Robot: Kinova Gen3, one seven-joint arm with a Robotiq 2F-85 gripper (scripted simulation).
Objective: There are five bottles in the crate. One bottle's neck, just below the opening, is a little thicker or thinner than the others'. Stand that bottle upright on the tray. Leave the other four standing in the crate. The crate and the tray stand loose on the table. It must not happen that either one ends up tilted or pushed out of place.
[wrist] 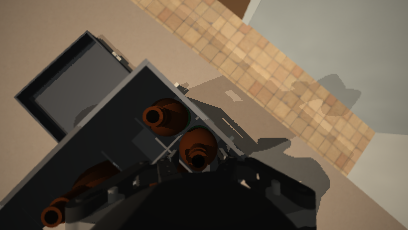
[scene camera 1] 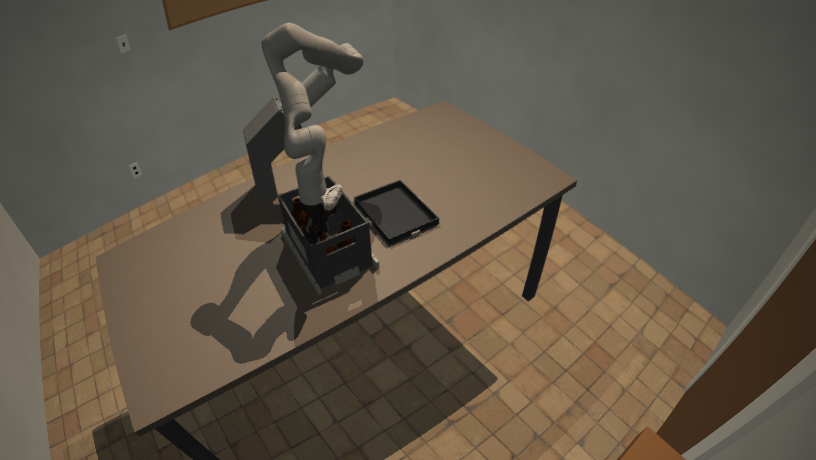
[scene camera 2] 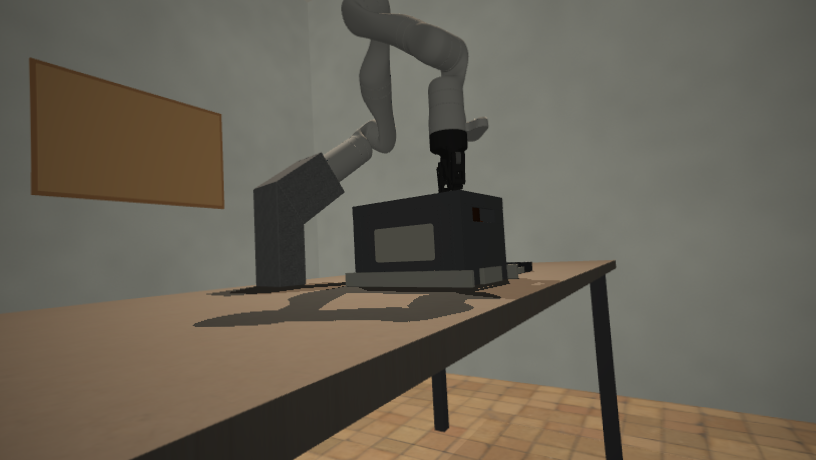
I see my gripper [scene camera 1: 321, 239], a dark tray [scene camera 1: 396, 211] and a crate [scene camera 2: 436, 232].
The dark tray also shows in the wrist view [wrist: 68, 89]. The crate also shows in the wrist view [wrist: 114, 130] and in scene camera 1 [scene camera 1: 325, 266]. My gripper also shows in the wrist view [wrist: 198, 155].
